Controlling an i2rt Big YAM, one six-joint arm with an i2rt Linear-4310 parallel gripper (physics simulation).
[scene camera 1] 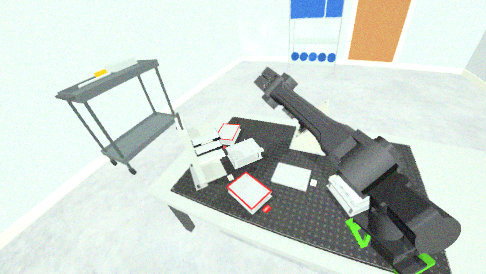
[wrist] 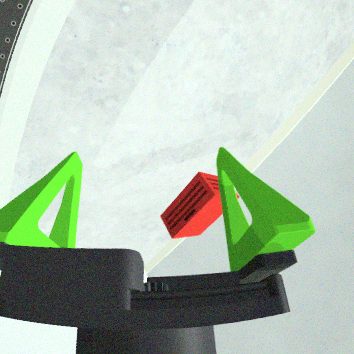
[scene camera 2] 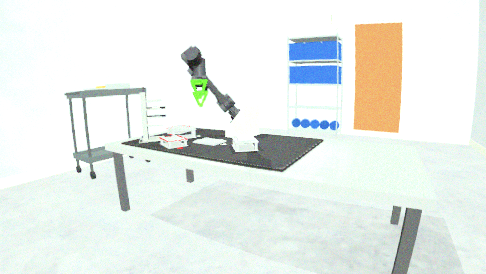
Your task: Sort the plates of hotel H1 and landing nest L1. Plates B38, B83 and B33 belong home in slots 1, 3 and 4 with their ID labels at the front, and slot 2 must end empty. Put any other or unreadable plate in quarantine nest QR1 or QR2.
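Pixels of known places: gripper, fingertip midpoint: (scene camera 1: 381,264) (wrist: 147,154) (scene camera 2: 200,102); arm's base, link origin: (scene camera 2: 239,118).
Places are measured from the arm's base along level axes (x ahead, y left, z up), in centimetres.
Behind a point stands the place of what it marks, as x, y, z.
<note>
Hotel H1 (scene camera 1: 191,159) @[45.1, -46.6, 6.1] (scene camera 2: 145,119) @[43.8, -45.3, 2.8] stands upright at the mat's left end with several white levels; its plate IDs are unreadable. Two red-rimmed quarantine nests show in scene view 1: the near one (scene camera 1: 249,191) @[45.1, -21.6, -7.9] (scene camera 2: 173,143) @[42.6, -23.5, -11.3] and the far one (scene camera 1: 229,132) @[7.0, -46.9, -7.9]. A low flat white piece (scene camera 1: 291,176) @[30.5, -5.5, -10.6] (scene camera 2: 210,141) @[31.6, -3.8, -10.7], perhaps landing nest L1, lies mid-mat beside a small tag. A white plate-like stack (scene camera 1: 348,194) (scene camera 2: 245,145) is partly hidden by the arm in scene view 1. My gripper (scene camera 1: 394,251) (scene camera 2: 200,93) @[70.2, 16.8, 14.7] (wrist: 147,154) @[70.2, 16.8, 14.7] is open and empty, high above the table's near side.
A white box-like holder (scene camera 1: 244,153) (scene camera 2: 188,131) stands beside the hotel. The perforated black mat (scene camera 1: 310,220) @[49.8, 4.7, -11.8] lies on the white table (scene camera 2: 350,160) @[35.6, 76.2, -13.1]. A grey cart (scene camera 1: 139,136) stands left. The wrist view shows floor, wall and a red slotted box (wrist: 188,208) well beyond the fingers.
</note>
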